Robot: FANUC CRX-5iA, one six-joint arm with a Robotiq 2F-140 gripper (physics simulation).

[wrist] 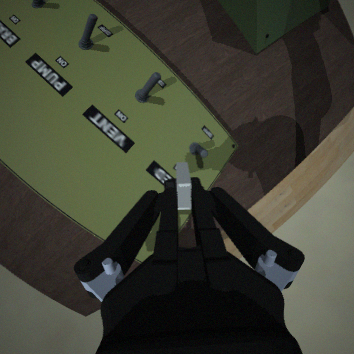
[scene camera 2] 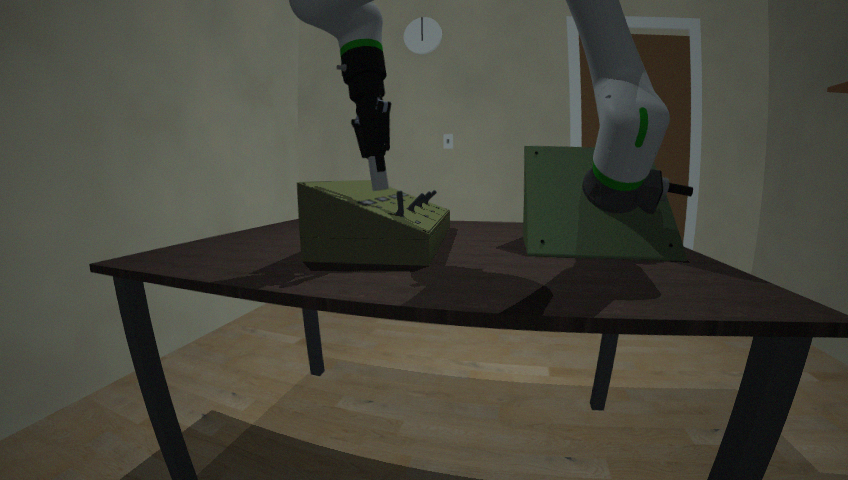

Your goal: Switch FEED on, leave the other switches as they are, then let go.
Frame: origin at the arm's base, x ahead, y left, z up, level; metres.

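Seen in the pictures: gripper, fingertip midpoint: point(wrist: 181, 171) point(scene camera 2: 380, 189); arm's base, link origin: point(scene camera 2: 612, 189).
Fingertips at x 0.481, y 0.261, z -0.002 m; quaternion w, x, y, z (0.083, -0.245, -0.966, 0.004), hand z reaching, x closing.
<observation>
Offsets run from my fingertips to a thing's top centre. "spot": to the spot under its first point. Level surfaces: height alone.
The sloped yellow-green switch box point(scene camera 2: 363, 237) point(wrist: 65, 150) stands on the table. The FEED lever @(dx -0.042, dy -0.005, dz -0.002 m) point(scene camera 2: 399, 204) point(wrist: 199, 149) is at the near end of the row. In the scene view it stands nearly upright, while the other levers lean toward the low edge. Its label @(dx +0.025, dy +0.012, dz -0.022 m) point(wrist: 159, 171) is partly hidden by my fingers. My gripper point(scene camera 2: 379, 180) point(wrist: 181, 171) is shut and empty. Its tips are low over the panel on the label side of the FEED lever, with a small gap between them in the scene view. The VENT lever @(dx -0.027, dy -0.125, dz -0.012 m) point(wrist: 148, 87) and the PUMP lever @(dx +0.001, dy -0.241, dz -0.012 m) point(wrist: 88, 32) lean toward their OFF labels.
A larger green box point(scene camera 2: 556, 202) point(wrist: 290, 20) stands on the dark table @(dz -0.139 m) point(scene camera 2: 249, 252) to the right of the switch box in the scene view. The arm's grey lower part point(scene camera 2: 629, 130) is beside it. Another lever @(spot: dx +0.043, dy -0.348, dz -0.046 m) point(wrist: 38, 2) shows at the wrist view's top edge.
</observation>
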